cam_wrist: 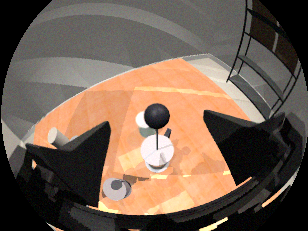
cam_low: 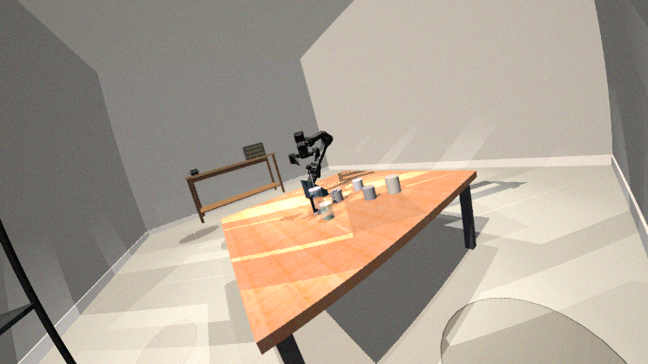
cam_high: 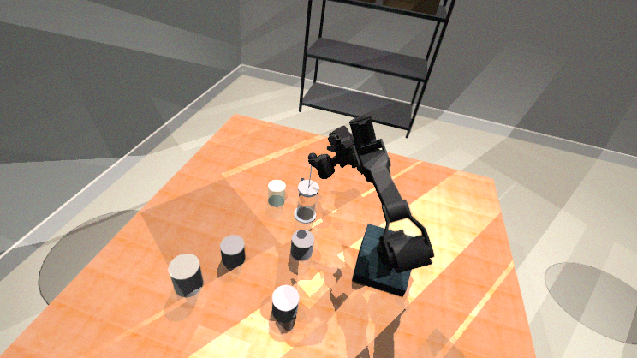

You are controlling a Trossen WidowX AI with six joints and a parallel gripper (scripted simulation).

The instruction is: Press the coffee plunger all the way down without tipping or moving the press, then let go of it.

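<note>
My gripper tip is 16 cm above the coffee press, 3 cm short of it and 2 cm to the left of it.
</note>
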